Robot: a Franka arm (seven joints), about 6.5 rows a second.
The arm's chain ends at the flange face. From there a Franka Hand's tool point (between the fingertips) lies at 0.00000 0.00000 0.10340 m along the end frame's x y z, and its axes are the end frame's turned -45 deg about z.
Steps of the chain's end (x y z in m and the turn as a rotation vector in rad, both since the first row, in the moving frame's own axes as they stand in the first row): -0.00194, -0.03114, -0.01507, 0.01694, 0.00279, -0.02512; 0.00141, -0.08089, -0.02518, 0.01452, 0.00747, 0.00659; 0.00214, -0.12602, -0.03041, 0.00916, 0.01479, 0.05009; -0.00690, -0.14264, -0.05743, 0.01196, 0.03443, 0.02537; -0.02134, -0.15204, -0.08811, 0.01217, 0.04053, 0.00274; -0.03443, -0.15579, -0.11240, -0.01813, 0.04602, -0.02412; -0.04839, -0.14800, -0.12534, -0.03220, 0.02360, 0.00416; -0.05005, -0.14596, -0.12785, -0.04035, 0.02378, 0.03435
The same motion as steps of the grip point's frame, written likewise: 0.02208, -0.02444, -0.01509, 0.01001, 0.01395, -0.02512; 0.05980, -0.05671, -0.02519, 0.00499, 0.01555, 0.00659; 0.09236, -0.08714, -0.03043, -0.00398, 0.01694, 0.05009; 0.09935, -0.10406, -0.05750, -0.01589, 0.03280, 0.02537; 0.09627, -0.12052, -0.08820, -0.02005, 0.03726, 0.00274; 0.08791, -0.12984, -0.11253, -0.04536, 0.01972, -0.02412; 0.06980, -0.13479, -0.12542, -0.03946, -0.00608, 0.00416; 0.06653, -0.13393, -0.12796, -0.04535, -0.01172, 0.03435
